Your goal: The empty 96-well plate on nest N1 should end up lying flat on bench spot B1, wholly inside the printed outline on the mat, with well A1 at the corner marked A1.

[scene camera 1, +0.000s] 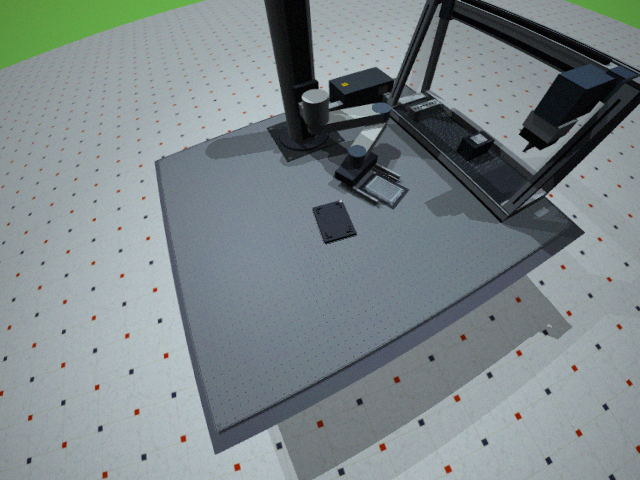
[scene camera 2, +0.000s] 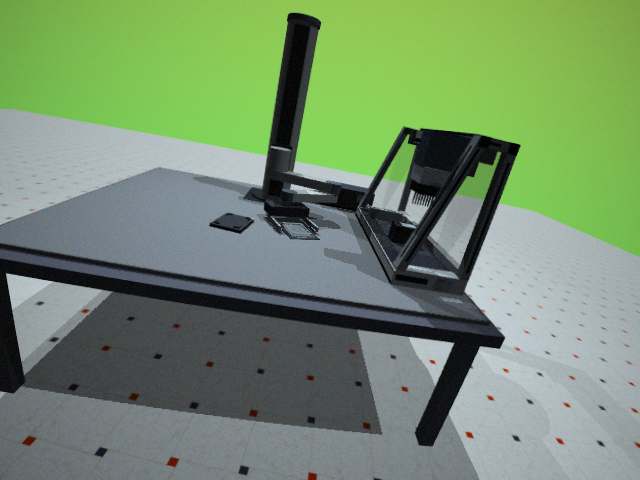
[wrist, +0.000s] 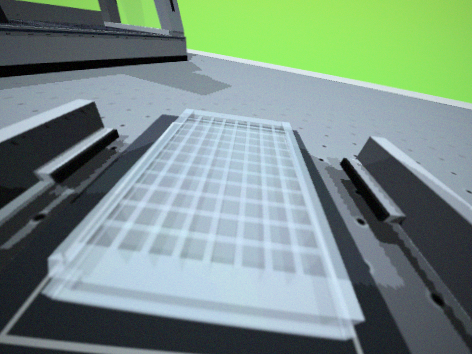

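Seen in the pictures: gripper, fingertip midpoint: (scene camera 1: 388,189) (scene camera 2: 299,229) (wrist: 232,134); arm's base, origin of the base link: (scene camera 1: 304,136) (scene camera 2: 274,199).
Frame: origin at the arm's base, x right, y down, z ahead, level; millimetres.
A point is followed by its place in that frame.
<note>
The clear 96-well plate (scene camera 1: 385,189) @[x -135, y -28, z 509 mm] (scene camera 2: 297,229) @[x -136, y -26, z 511 mm] (wrist: 210,200) @[x -127, y -27, z 473 mm] lies flat on the dark mat (scene camera 1: 394,205) @[x -128, y -15, z 586 mm] (wrist: 100,320) @[x -134, y -15, z 429 mm] of the bench spot. Its grid of wells faces up. In the wrist view, parts of the printed outline (wrist: 100,344) @[x -129, y -15, z 426 mm] show at the plate's near end; the plate hides much of the rest. The A1 mark cannot be made out. My gripper (scene camera 1: 388,191) @[x -143, y -32, z 520 mm] (scene camera 2: 298,228) @[x -143, y -32, z 520 mm] (wrist: 232,134) @[x -143, y -32, z 520 mm] is open, low over the mat, with one finger beside each long side of the plate and a gap on both sides.
A dark nest block (scene camera 1: 334,222) @[x 122, y -25, z 551 mm] (scene camera 2: 232,222) @[x 117, y -25, z 560 mm] with corner pieces stands beside the mat, with no plate on it. A framed liquid-handling machine (scene camera 1: 447,155) @[x -462, y -61, z 497 mm] (scene camera 2: 376,248) @[x -450, y -36, z 598 mm] (wrist: 95,47) @[x -450, y -41, z 632 mm] stands to the right. A dark box (scene camera 1: 361,86) @[x -364, y -128, z -61 mm] is behind the arm.
</note>
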